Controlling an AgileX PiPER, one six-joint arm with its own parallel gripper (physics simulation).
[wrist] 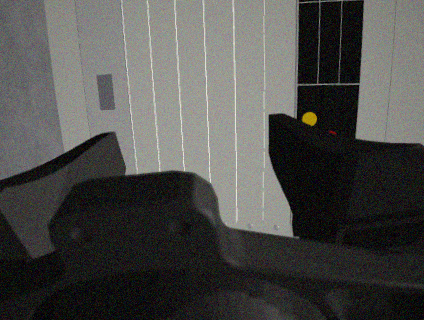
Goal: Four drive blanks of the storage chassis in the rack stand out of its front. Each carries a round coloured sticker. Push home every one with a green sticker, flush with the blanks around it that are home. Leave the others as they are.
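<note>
Pale upright panels (190, 75), which look like the chassis's blanks, stand side by side with thin bright seams between them. I cannot tell from this view whether any of them stands out. No green sticker shows. A round yellow spot (309, 118) is on the dark section right of the panels, just above the right finger. A small red mark (333, 132) is beside it, partly hidden by that finger. My gripper (193, 142) is open, its fingers wide apart in front of the pale panels, with nothing seen between them. The fingers and gripper body hide the lower part of the front.
A dark section (329, 102) with thin pale lines stands right of the panels, and a pale wall (377, 65) is beyond it. At the left are a grey panel with a darker rectangle (105, 92), a pale upright strip (62, 65) and a mottled grey surface (25, 90).
</note>
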